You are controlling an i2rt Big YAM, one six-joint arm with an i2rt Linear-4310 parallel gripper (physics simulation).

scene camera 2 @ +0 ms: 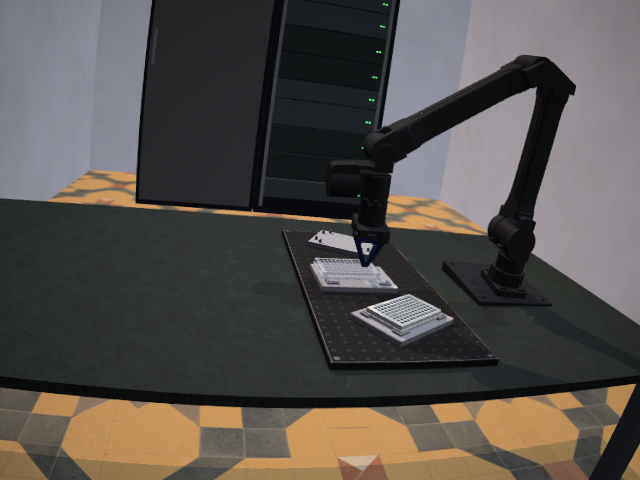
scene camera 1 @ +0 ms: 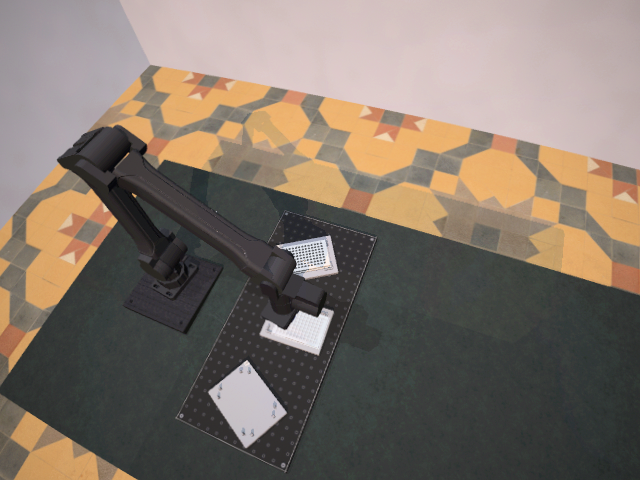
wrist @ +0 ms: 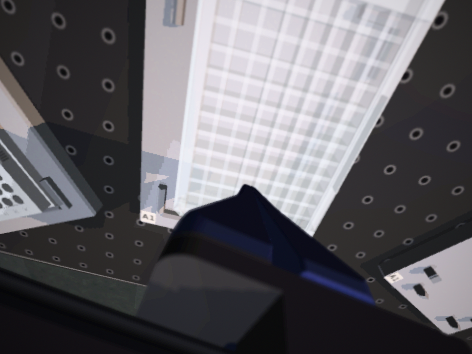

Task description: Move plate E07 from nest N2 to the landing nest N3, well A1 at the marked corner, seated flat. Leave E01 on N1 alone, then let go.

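Plate E07 (scene camera 1: 306,329) (scene camera 2: 342,269) (wrist: 282,106) is a clear well plate lying on the white nest N2 (scene camera 1: 269,330) (scene camera 2: 356,286) (wrist: 161,95) in the middle of the black breadboard (scene camera 1: 243,341) (scene camera 2: 351,341). It sits shifted to one side, so a strip of the nest with its A1 label (wrist: 147,217) is bare. My gripper (scene camera 2: 367,263) (wrist: 244,195) is shut on nothing, pointing down at the plate's short edge near the arm. The landing nest N3 (scene camera 1: 247,403) (scene camera 2: 333,239) (wrist: 434,297) is bare. Plate E01 (scene camera 1: 309,253) (scene camera 2: 403,311) (wrist: 15,190) sits on nest N1.
The arm's base plate (scene camera 1: 172,294) (scene camera 2: 490,289) stands beside the breadboard on the dark green table (scene camera 1: 465,361) (scene camera 2: 129,289). A tall dark server rack (scene camera 2: 258,98) stands behind the table. N3 carries small locating pins (wrist: 419,289) at its corners.
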